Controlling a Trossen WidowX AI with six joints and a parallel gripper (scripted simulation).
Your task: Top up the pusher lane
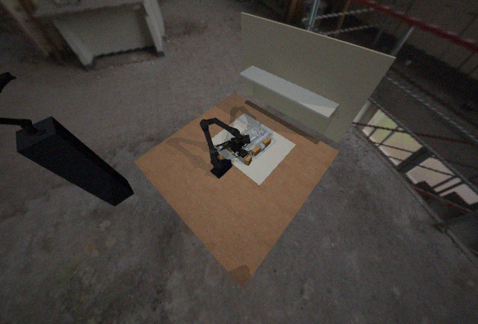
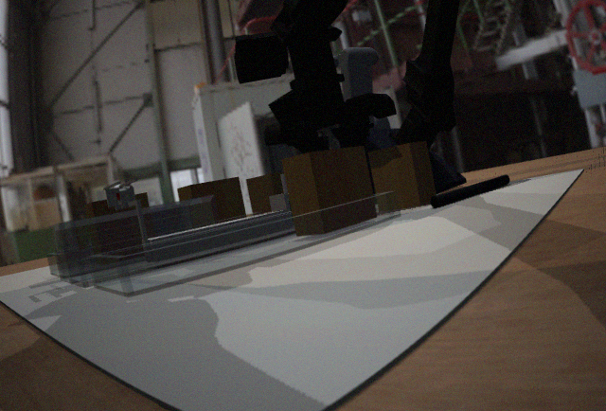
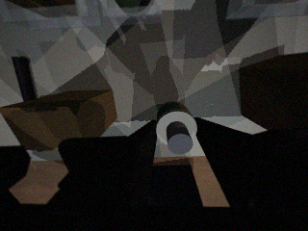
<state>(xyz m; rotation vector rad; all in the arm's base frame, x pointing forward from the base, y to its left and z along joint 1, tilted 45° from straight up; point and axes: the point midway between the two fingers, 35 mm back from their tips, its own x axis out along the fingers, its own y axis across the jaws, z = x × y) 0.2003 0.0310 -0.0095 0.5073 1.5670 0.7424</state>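
Right now the white mat is 19 cm ahead of my gripper tip, 3 cm to the left of it and 4 cm below it. The rest, counted from my gripper tip: shelf 63 cm ahead, 8 cm to the left, 33 cm above; black rod 1 cm behind, 20 cm to the left, 3 cm below.
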